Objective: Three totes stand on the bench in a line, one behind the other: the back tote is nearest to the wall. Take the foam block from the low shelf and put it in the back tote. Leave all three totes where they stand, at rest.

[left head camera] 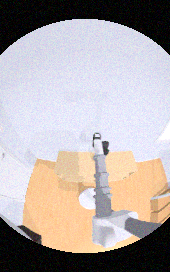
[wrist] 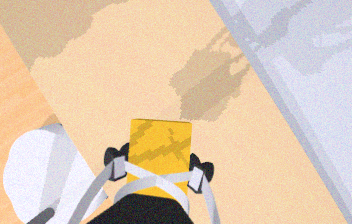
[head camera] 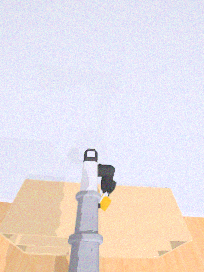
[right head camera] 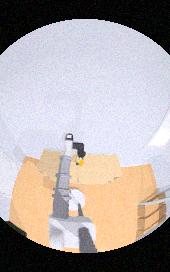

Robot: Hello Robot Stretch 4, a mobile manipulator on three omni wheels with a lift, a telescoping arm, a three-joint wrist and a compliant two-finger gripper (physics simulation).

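Where they show: gripper, between the fingertips: (wrist: pixel 160 160) (head camera: pixel 101 202) (right head camera: pixel 79 162); robot's base, origin of its link: (left head camera: pixel 90 197) (right head camera: pixel 73 198).
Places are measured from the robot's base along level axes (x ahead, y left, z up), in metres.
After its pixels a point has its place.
Note:
The yellow foam block (head camera: pixel 105 203) @(x 0.446, y -0.103, z 0.778 m) (right head camera: pixel 81 162) @(x 0.446, y -0.111, z 0.777 m) (wrist: pixel 160 142) @(x 0.486, y -0.067, z 0.778 m) is between the two fingertips of my gripper (wrist: pixel 160 160) @(x 0.469, y -0.087, z 0.737 m), which is shut on it. In the wrist view the fingertips press on its left and right sides, and its far end sticks out beyond them. The block is over the light wooden top of the low shelf (head camera: pixel 145 215) @(x 0.456, y -0.412, z 0.583 m) (left head camera: pixel 120 164) @(x 0.447, y -0.416, z 0.583 m) (right head camera: pixel 105 167) @(x 0.456, y -0.456, z 0.583 m) (wrist: pixel 125 70) @(x 0.487, y 0.067, z 0.583 m), with a shadow on the board apart from it. The arm hides part of the shelf in the head view. The three totes and the bench do not show in these views.
A pale wall (head camera: pixel 100 75) @(x 0.750, y -0.020, z 1.395 m) rises behind the shelf. A white rounded object (left head camera: pixel 87 198) @(x 0.000, y 0.054, z 0.187 m) (right head camera: pixel 77 199) @(x 0.004, y -0.079, z 0.186 m) (wrist: pixel 30 170) @(x -0.045, y 0.073, z 0.187 m) is low in front of the shelf. A brown wooden stepped or slatted unit (left head camera: pixel 161 209) (right head camera: pixel 150 219) stands at the right. A dark object (left head camera: pixel 30 234) is at the lower left.

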